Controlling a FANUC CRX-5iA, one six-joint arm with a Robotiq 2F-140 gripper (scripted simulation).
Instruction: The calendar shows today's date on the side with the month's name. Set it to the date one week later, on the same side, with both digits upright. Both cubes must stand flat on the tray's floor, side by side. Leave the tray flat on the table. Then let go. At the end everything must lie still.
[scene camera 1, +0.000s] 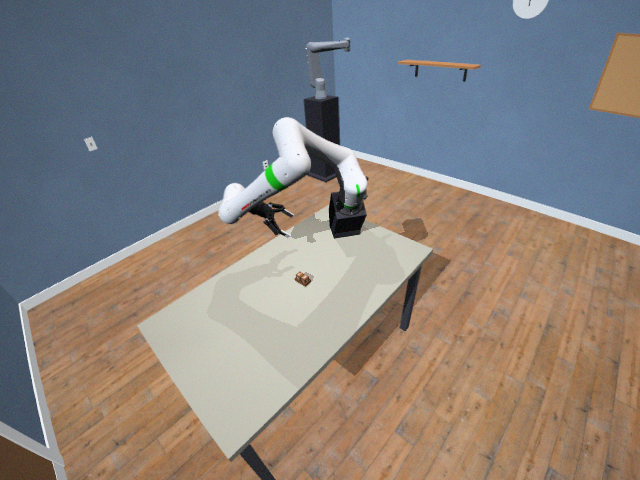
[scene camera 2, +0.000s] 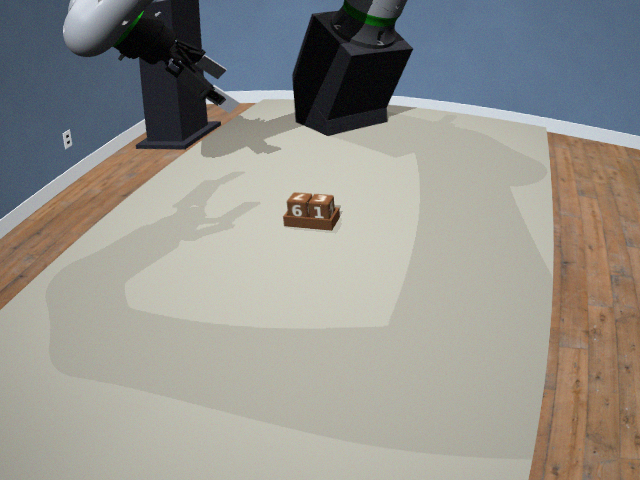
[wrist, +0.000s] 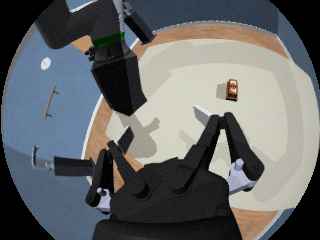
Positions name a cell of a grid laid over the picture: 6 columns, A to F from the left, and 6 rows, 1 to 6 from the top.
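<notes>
Visible: my gripper (scene camera 2: C2) (wrist: D4).
</notes>
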